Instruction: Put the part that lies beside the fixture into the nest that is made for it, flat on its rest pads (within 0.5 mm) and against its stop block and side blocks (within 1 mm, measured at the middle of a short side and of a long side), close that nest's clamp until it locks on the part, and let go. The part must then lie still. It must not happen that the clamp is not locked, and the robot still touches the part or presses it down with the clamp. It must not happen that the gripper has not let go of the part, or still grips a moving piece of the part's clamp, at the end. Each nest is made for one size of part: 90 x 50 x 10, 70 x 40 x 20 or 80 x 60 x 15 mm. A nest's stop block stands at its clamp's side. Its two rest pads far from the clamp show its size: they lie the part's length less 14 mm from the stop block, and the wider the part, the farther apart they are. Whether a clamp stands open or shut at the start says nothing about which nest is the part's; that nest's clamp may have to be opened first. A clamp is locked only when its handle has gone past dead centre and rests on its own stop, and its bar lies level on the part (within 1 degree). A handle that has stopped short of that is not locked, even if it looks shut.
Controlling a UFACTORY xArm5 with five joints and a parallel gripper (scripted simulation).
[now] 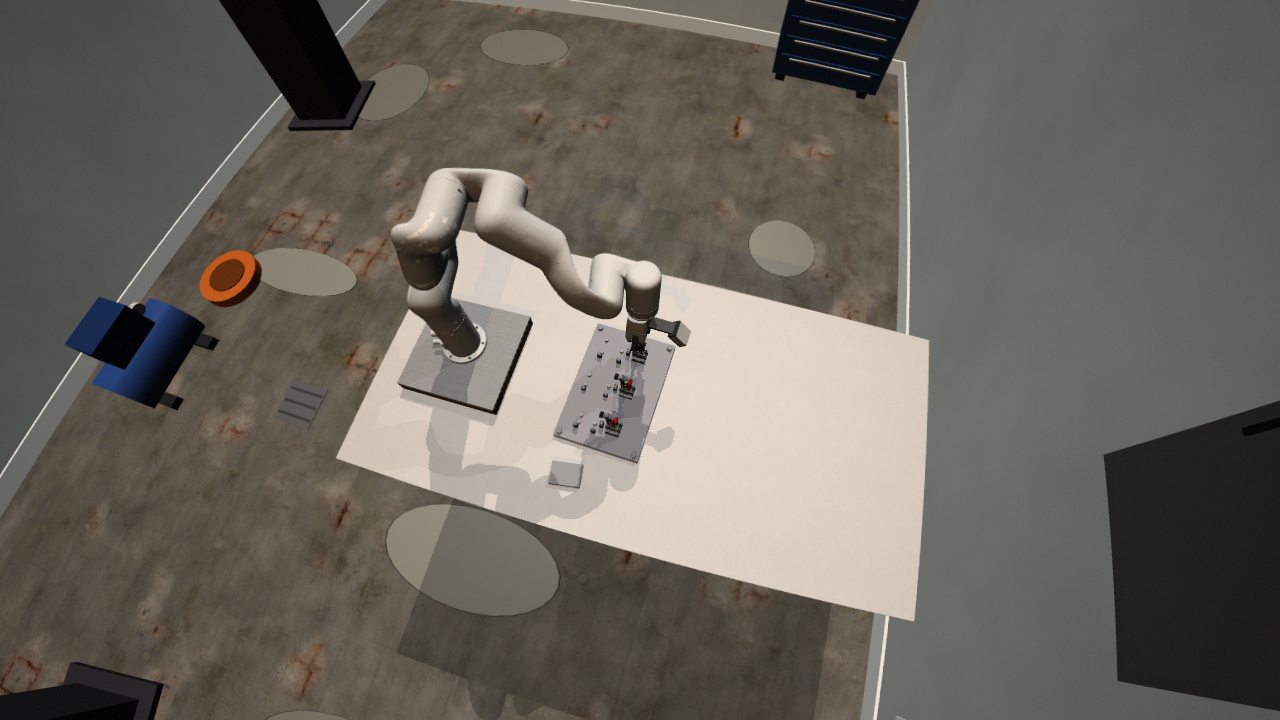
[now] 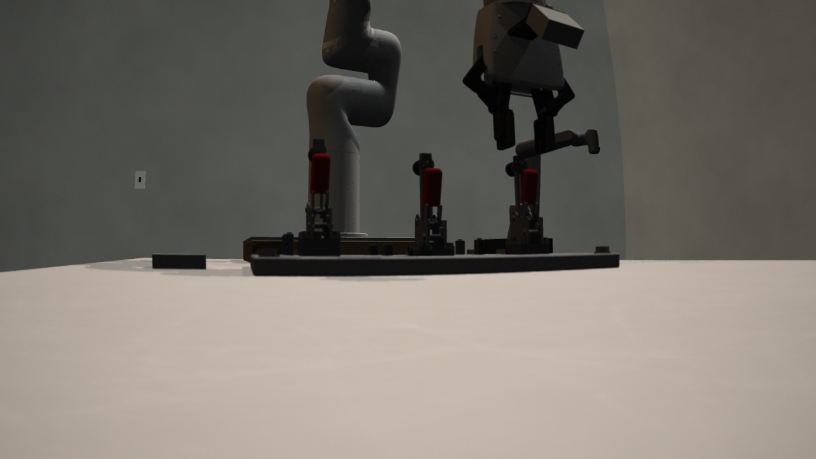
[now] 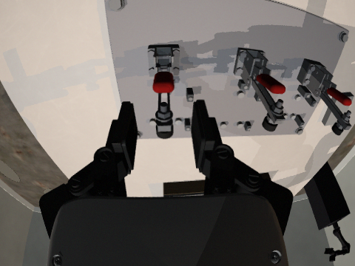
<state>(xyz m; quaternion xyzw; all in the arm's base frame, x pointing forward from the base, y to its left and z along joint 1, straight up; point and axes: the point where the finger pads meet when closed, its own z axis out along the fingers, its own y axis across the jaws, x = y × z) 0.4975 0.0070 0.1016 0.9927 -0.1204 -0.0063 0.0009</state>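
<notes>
Now: the part 17 cm behind my hand, 34 cm to the right of it and 14 cm below it. The rest, counted from my hand: grey fixture plate 6 cm behind, 10 cm to the right, 14 cm below.
</notes>
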